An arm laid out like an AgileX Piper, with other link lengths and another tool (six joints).
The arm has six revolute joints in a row. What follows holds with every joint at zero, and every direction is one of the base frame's.
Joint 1 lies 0.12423 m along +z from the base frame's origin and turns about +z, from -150 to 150 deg.
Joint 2 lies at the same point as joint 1 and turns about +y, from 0 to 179.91 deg.
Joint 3 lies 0.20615 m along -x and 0.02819 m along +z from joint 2 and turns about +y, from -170 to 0 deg.
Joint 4 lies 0.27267 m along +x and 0.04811 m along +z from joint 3 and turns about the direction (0.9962, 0, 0.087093), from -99.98 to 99.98 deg.
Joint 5 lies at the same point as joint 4 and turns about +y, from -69.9 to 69.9 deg.
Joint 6 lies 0.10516 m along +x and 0.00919 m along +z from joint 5 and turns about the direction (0.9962, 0, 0.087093), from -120 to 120 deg.
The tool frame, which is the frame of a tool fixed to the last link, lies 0.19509 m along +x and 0.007 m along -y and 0.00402 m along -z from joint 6; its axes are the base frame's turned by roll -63.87, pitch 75.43 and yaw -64.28 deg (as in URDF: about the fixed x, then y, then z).
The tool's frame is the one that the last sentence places.
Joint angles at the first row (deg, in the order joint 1, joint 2, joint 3, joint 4, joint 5, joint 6):
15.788 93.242 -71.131 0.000 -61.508 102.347
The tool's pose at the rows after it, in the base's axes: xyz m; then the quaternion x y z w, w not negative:
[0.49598, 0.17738, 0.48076, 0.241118, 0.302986, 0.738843, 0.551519]
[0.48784, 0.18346, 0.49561, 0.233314, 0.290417, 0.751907, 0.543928]
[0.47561, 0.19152, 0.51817, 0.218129, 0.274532, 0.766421, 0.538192]
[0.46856, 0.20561, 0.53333, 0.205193, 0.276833, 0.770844, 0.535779]
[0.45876, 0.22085, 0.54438, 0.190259, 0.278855, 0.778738, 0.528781]
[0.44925, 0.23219, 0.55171, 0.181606, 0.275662, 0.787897, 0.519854]
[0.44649, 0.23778, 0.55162, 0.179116, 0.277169, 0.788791, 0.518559]
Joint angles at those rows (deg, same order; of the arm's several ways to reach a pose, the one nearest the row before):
17.674 93.244 -71.537 0.785 -61.176 102.448
18.724 93.241 -73.169 1.067 -61.395 103.042
20.016 93.244 -75.874 1.067 -61.394 103.296
21.474 93.243 -78.618 0.492 -59.338 102.445
22.936 93.244 -80.423 -0.588 -58.348 102.445
24.478 93.243 -81.329 -0.716 -58.347 102.445
25.251 93.241 -81.327 -0.589 -58.347 101.833

